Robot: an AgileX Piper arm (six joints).
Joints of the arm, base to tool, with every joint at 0 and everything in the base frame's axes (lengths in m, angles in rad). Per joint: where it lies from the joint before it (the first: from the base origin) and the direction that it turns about. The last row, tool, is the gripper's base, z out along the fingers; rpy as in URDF.
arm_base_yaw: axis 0 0 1 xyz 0 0 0.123
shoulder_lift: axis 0 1 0 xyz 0 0 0
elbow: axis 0 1 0 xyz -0.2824 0 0.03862
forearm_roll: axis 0.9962 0 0.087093 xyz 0.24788 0 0.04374
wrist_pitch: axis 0 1 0 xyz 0 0 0
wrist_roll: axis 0.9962 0 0.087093 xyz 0.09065 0 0.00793
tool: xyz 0 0 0 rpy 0 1.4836 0
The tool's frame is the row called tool.
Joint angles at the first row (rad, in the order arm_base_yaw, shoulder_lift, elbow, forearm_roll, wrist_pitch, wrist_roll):
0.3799 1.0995 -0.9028 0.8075 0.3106 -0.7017
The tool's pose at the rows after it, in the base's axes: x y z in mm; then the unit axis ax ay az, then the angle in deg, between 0 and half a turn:
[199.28, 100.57, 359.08, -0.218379, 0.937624, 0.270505, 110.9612]
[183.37, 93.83, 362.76, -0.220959, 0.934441, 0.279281, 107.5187]
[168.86, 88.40, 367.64, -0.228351, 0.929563, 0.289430, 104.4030]
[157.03, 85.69, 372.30, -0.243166, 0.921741, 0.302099, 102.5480]
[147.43, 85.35, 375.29, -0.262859, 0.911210, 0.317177, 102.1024]
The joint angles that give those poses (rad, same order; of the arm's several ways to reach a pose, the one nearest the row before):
0.3800 1.0194 -0.8400 0.8982 0.2774 -0.7920
0.3799 0.9469 -0.7967 0.9871 0.2548 -0.8839
0.3799 0.8825 -0.7679 1.0685 0.2469 -0.9711
0.3798 0.8350 -0.7546 1.1232 0.2635 -1.0328
0.3798 0.8022 -0.7487 1.1524 0.3005 -1.0669

